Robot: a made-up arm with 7 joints.
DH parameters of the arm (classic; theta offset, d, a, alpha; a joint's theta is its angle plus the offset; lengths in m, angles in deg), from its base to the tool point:
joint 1: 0 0.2 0 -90
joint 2: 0 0 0 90
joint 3: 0 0.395 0.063 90
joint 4: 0 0 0.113 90
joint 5: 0 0.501 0 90
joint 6: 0 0 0.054 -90
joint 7: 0 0.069 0 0
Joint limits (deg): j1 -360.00..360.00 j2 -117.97..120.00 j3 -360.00..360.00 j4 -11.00..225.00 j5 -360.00..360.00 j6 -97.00..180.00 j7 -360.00..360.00
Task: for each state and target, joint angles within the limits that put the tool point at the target. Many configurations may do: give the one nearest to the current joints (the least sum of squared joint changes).
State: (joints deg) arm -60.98 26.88 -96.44 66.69 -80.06 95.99 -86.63
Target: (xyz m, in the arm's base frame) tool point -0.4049 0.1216 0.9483
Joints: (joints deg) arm -79.19 19.04 -131.50 105.19 -86.37 94.39 -86.63
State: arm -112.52 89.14 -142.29 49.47 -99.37 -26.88 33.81
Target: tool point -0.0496 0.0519 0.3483
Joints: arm -109.63 116.50 -180.42 -0.05 -131.58 -59.20 33.81
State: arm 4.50 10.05 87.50 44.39 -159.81 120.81 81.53
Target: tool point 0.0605 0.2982 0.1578
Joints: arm 5.98 -8.02 80.86 6.21 -153.27 147.02 81.53
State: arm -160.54 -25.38 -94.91 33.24 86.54 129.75 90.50
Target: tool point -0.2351 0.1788 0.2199
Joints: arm -154.70 -32.87 -81.73 13.70 82.22 135.21 90.50
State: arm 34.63 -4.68 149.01 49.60 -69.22 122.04 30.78
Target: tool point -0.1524 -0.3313 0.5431
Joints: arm 65.01 29.98 189.52 47.63 -64.10 130.36 30.78
